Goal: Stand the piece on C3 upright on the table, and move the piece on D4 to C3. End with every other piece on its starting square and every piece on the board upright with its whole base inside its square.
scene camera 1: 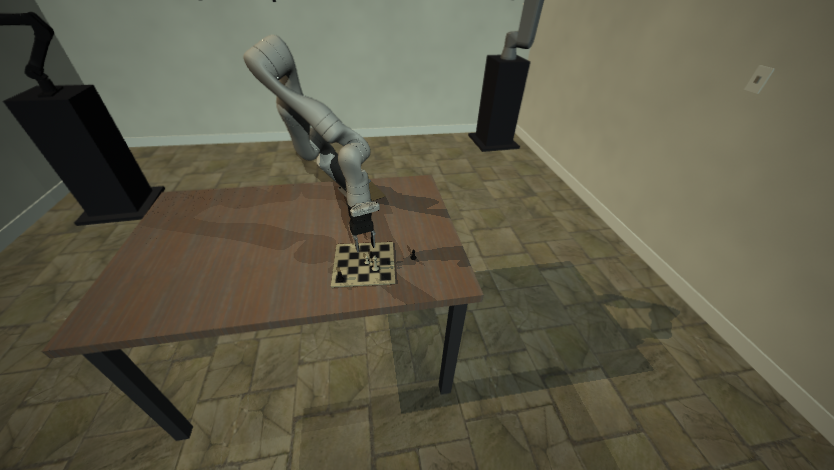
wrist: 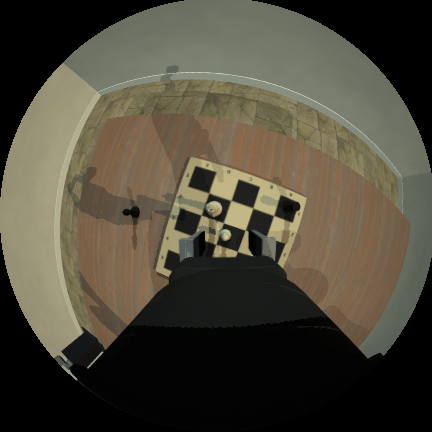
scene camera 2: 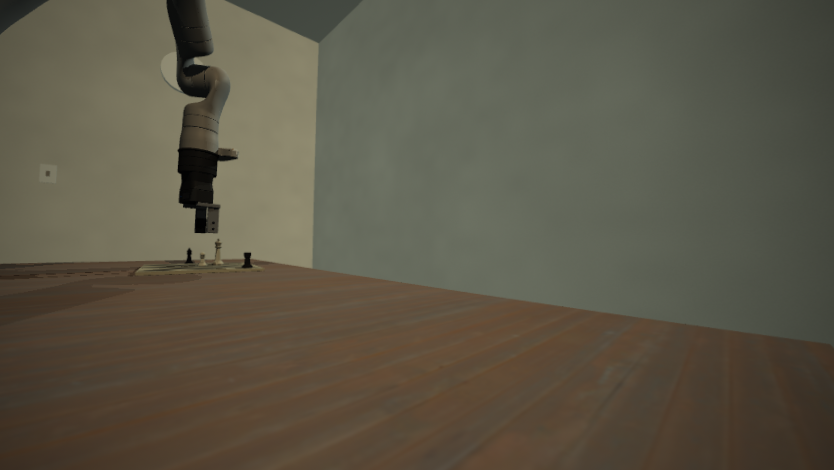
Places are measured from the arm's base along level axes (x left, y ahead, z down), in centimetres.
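Where they show: gripper, between the fingertips: (scene camera 1: 365,248) (wrist: 226,239) (scene camera 2: 206,233).
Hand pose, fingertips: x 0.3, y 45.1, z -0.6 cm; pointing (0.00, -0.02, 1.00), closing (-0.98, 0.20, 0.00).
Things, the pixels of their centre, and the offset from my fingertips.
- small white piece, middle of its body: (wrist: 224,235) (scene camera 2: 202,259) (scene camera 1: 366,259) dx +0.1, dy -0.5, dz +6.0 cm
- board, middle of its body: (wrist: 230,236) (scene camera 2: 201,267) (scene camera 1: 364,263) dx -0.9, dy -0.8, dz +7.9 cm
- slim black piece, middle of its body: (wrist: 128,211) (scene camera 2: 189,256) (scene camera 1: 413,253) dx +17.5, dy -0.1, dz +6.0 cm
- tall white piece, middle of its body: (wrist: 212,208) (scene camera 2: 218,251) (scene camera 1: 374,262) dx +2.7, dy +3.3, dz +4.4 cm
- black rook, middle of its body: (wrist: 291,206) (scene camera 2: 247,260) (scene camera 1: 340,276) dx -9.8, dy +6.1, dz +5.9 cm
A small white piece (scene camera 1: 366,259) (scene camera 2: 202,259) (wrist: 225,234) stands upright on C3 of the board (scene camera 1: 350,285) (scene camera 2: 140,272) (wrist: 256,183). Its head shows near the D side of the square; I cannot tell exactly where its base edge lies. A slim black piece (scene camera 1: 413,255) (scene camera 2: 189,255) (wrist: 132,212) stands upright on the table beside the board's E side. No piece shows on the visible part of D4, which a finger partly hides. My gripper (scene camera 1: 365,248) (scene camera 2: 206,231) (wrist: 226,239) is open and empty, above the small white piece and clear of it.
A tall white piece (scene camera 1: 375,265) (scene camera 2: 218,252) (wrist: 214,209) stands upright on D2, close to the small white piece. A black rook (scene camera 1: 340,276) (scene camera 2: 247,260) (wrist: 291,206) stands upright on A1. The gripper hides the board's near rows in the wrist view.
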